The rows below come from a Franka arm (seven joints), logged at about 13 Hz.
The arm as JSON. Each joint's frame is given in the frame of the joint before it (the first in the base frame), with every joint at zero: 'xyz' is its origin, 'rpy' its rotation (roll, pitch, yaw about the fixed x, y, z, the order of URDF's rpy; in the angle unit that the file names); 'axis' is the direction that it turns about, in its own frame. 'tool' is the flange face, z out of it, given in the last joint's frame.
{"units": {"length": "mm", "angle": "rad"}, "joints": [
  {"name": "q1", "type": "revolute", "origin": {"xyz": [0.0, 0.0, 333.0], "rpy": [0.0, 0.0, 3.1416]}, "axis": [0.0, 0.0, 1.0]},
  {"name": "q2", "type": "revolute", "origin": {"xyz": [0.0, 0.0, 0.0], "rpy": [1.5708, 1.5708, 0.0]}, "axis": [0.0, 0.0, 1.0]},
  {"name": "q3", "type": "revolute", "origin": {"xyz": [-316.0, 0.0, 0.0], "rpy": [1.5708, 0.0, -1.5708]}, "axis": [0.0, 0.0, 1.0]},
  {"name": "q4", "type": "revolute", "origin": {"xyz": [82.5, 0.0, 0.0], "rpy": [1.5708, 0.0, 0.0]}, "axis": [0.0, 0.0, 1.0]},
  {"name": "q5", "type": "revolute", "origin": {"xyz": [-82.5, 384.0, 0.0], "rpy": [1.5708, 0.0, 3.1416]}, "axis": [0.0, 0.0, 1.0]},
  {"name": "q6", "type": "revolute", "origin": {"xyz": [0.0, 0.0, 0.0], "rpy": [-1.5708, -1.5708, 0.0]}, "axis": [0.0, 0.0, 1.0]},
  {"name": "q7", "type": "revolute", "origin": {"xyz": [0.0, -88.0, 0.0], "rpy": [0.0, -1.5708, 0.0]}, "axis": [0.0, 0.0, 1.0]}
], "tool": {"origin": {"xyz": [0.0, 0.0, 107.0], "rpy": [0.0, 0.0, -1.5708]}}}
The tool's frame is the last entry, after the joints.
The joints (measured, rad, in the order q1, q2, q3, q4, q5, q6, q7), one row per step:
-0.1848, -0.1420, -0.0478, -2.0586, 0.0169, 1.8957, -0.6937
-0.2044, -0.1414, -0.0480, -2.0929, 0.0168, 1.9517, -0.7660
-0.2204, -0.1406, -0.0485, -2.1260, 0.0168, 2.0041, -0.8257
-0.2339, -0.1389, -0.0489, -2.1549, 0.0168, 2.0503, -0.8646
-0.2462, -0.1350, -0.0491, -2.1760, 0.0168, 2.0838, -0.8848
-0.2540, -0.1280, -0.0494, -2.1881, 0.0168, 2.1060, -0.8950
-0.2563, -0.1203, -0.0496, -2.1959, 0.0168, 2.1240, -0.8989
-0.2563, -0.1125, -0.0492, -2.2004, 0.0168, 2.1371, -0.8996
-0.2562, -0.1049, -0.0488, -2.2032, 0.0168, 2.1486, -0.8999
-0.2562, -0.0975, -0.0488, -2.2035, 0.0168, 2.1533, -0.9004
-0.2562, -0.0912, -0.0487, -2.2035, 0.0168, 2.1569, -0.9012
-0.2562, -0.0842, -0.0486, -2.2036, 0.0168, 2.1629, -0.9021
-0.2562, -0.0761, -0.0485, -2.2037, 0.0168, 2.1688, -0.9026
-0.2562, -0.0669, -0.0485, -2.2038, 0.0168, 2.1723, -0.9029
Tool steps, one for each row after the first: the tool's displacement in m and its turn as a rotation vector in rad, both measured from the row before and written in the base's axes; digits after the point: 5 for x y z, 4 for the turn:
-0.00205, -0.00998, -0.01174, -0.0051, -0.0221, 0.0515
-0.00241, -0.00814, -0.01147, -0.0059, -0.0189, 0.0422
-0.00235, -0.00676, -0.01038, -0.0058, -0.0154, 0.0242
-0.00206, -0.00606, -0.00889, -0.0037, -0.0082, 0.0071
-0.00064, -0.00413, -0.00723, -0.0019, -0.0029, 0.0017
0.00061, -0.00152, -0.00593, -0.0014, -0.0023, 0.0011
0.00119, -0.00014, -0.00489, -0.0008, -0.0006, 0.0009
0.00134, -0.00013, -0.00414, -0.0008, -0.0009, 0.0006
0.00108, -0.00032, -0.00352, 0.0005, 0.0030, 0.0004
0.00094, -0.00022, -0.00292, 0.0004, 0.0027, 0.0008
0.00119, -0.00030, -0.00311, -0.0001, 0.0012, 0.0009
0.00125, -0.00032, -0.00370, 0.0002, 0.0023, 0.0005
0.00106, -0.00030, -0.00451, 0.0013, 0.0057, 0.0002

